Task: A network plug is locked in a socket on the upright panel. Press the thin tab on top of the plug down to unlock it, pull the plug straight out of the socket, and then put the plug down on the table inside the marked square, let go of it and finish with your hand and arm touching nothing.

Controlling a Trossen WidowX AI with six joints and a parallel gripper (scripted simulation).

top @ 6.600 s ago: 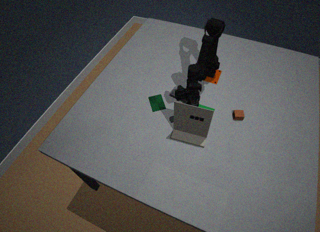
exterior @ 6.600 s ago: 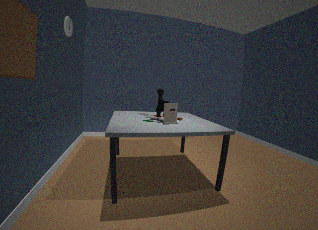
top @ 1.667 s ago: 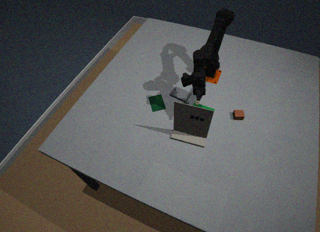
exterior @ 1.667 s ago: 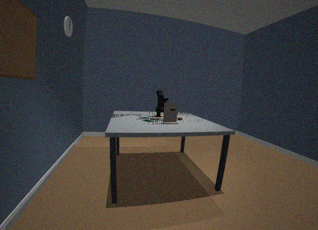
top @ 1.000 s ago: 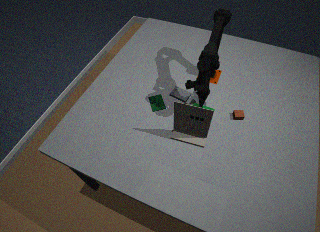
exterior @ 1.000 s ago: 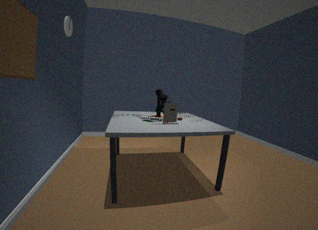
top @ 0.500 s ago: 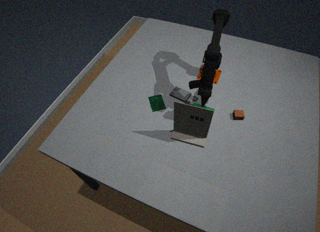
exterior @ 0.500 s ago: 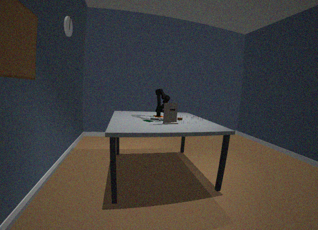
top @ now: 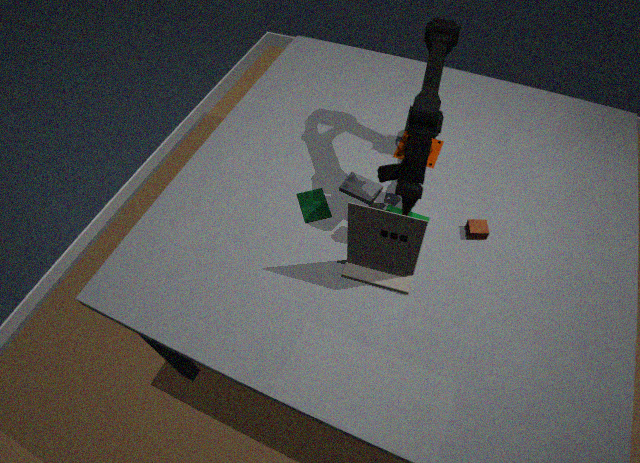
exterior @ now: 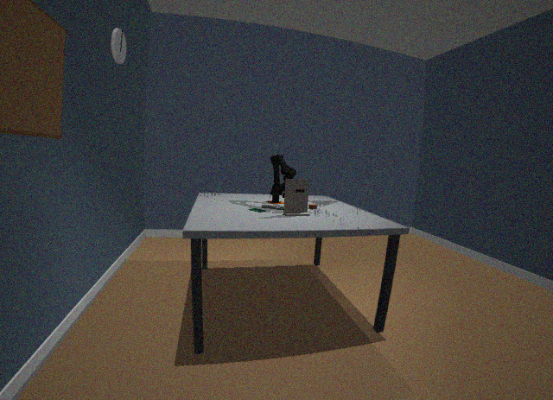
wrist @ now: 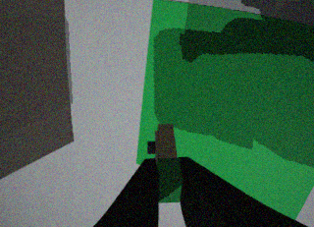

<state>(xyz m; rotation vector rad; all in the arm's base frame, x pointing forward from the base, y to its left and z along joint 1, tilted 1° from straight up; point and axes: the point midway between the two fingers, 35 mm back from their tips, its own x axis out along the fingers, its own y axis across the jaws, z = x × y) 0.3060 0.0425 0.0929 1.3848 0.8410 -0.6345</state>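
My gripper tip is now 10 mm past the green square and 60 mm above it. Round my gripper tip: flat grey piece (90 mm behind, 150 mm to the right, 60 mm below); orange block (70 mm behind, 190 mm to the left, 50 mm below); upright grey panel (140 mm ahead, 40 mm above).
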